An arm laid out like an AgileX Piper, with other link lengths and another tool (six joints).
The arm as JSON. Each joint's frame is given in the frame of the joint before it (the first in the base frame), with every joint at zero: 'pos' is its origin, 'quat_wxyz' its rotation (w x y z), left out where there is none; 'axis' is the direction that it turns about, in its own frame. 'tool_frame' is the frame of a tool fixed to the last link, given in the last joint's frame.
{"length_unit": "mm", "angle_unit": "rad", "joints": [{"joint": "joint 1", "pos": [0.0, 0.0, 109.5], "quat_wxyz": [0.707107, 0.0, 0.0, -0.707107], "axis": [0.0, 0.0, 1.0]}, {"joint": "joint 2", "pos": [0.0, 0.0, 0.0], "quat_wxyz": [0.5, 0.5, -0.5, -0.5], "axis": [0.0, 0.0, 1.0]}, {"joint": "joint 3", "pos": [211.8, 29.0, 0.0], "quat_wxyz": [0.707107, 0.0, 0.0, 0.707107], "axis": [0.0, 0.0, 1.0]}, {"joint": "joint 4", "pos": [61.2, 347.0, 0.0], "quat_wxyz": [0.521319, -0.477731, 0.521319, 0.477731], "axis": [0.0, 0.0, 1.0]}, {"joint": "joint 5", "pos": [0.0, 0.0, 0.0], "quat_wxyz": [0.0, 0.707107, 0.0, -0.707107], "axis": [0.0, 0.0, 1.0]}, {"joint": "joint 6", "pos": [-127.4, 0.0, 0.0], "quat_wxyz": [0.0, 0.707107, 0.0, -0.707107], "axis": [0.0, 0.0, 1.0]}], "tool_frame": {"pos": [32.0, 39.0, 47.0], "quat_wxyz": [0.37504, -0.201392, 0.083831, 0.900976]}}
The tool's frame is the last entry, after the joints.
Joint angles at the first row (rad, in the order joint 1, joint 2, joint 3, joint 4, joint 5, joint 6):
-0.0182 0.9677 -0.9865 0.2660 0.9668 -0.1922
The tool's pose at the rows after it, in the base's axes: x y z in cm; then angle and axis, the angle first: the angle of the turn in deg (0 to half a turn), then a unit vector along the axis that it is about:
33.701, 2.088, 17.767, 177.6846, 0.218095, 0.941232, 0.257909
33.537, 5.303, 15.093, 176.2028, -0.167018, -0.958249, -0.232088
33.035, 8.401, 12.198, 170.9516, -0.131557, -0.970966, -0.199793
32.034, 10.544, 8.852, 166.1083, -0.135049, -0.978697, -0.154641
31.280, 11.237, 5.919, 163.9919, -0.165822, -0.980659, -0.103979
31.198, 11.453, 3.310, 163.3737, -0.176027, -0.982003, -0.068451
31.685, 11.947, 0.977, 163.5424, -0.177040, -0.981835, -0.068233
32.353, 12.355, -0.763, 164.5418, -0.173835, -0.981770, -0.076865
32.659, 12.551, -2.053, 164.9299, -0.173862, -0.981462, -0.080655
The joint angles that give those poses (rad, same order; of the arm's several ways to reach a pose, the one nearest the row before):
0.0469 1.0517 -0.9865 0.2682 1.0306 -0.2343
0.1513 1.1282 -0.9865 0.2527 1.0494 -0.2589
0.2621 1.2126 -0.9865 0.2113 1.0505 -0.2369
0.3621 1.3115 -0.9865 0.1295 1.0504 -0.1341
0.4295 1.4037 -0.9865 0.0209 1.0418 0.0082
0.4636 1.4873 -0.9870 -0.0483 1.0111 0.0771
0.4710 1.5561 -0.9887 -0.0551 0.9428 0.0929
0.4710 1.6041 -0.9887 -0.0532 0.8699 0.0930
0.4710 1.6399 -0.9887 -0.0532 0.8243 0.0968

